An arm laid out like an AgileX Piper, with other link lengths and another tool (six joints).
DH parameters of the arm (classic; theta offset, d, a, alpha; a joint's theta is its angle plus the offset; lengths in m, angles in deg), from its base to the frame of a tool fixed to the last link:
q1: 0 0.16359 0 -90
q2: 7.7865 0 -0.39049 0
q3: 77.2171 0 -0.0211 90
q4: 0 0.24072 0 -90
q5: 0 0 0 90
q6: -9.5 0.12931 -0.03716 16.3
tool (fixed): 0 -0.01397 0 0
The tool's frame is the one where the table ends.
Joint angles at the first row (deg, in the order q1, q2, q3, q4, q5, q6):
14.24 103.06 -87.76 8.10 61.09 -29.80
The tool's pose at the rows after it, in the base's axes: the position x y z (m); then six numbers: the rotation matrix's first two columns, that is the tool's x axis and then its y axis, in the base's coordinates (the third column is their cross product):
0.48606, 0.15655, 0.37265, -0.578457, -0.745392, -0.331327, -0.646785, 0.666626, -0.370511
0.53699, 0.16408, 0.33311, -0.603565, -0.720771, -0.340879, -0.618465, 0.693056, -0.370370
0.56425, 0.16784, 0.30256, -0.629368, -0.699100, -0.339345, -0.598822, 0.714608, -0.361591
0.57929, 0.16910, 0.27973, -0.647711, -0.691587, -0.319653, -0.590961, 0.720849, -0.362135
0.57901, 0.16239, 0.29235, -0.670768, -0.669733, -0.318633, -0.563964, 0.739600, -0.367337
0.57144, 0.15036, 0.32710, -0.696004, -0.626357, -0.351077, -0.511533, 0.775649, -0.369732
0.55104, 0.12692, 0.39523, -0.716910, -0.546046, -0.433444, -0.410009, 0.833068, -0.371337
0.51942, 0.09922, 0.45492, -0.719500, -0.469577, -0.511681, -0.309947, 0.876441, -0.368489
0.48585, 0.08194, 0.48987, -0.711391, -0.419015, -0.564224, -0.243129, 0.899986, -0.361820
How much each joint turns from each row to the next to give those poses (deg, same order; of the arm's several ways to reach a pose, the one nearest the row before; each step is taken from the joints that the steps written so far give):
-0.66 10.91 -9.97 -0.60 -1.59 -0.86
-0.31 9.02 -8.07 -0.28 -1.67 1.81
-0.13 5.57 -4.56 -0.19 -0.79 1.79
0.00 3.63 -2.95 -1.09 0.24 1.45
-0.39 -0.94 -0.91 -1.05 1.57 2.14
-0.82 -3.50 0.01 -0.29 1.39 2.64
-1.70 -6.93 0.00 0.00 1.68 3.89
-2.17 -7.64 2.38 0.00 0.07 2.87
-1.29 -6.64 4.72 0.00 -1.67 1.83

